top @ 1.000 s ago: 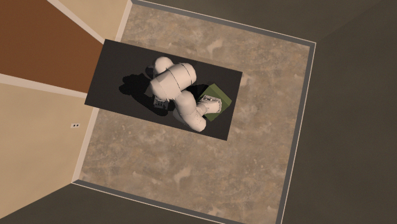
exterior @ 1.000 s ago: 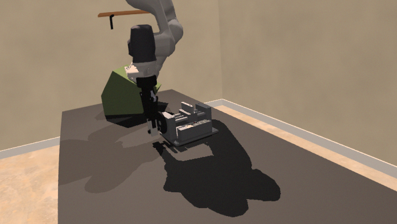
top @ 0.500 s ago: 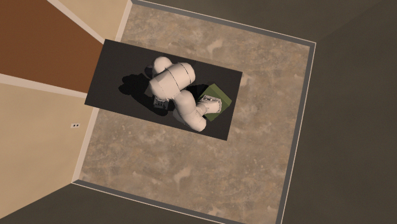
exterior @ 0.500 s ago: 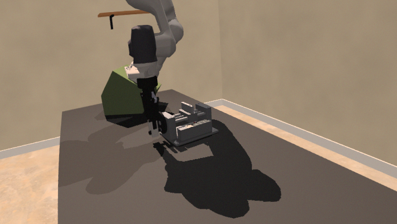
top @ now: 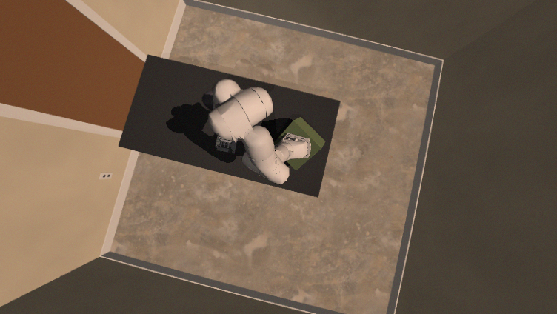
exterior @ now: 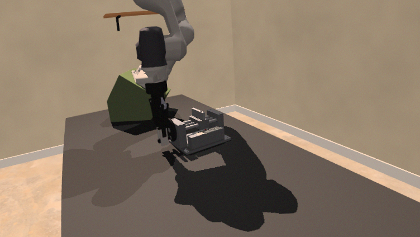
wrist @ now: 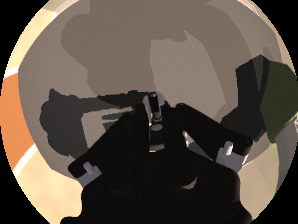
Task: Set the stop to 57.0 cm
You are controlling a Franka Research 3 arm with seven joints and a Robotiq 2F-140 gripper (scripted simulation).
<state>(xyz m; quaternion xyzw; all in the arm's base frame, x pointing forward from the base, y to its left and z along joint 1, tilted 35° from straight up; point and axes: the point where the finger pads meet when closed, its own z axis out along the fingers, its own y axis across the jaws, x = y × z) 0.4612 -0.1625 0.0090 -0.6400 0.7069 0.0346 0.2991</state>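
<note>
The handwheel is 20 mm to the left of my hand and 10 mm below it. Also, from my hand: grey stop fixture: 160 mm to the left, 30 mm above, 10 mm ahead.
</note>
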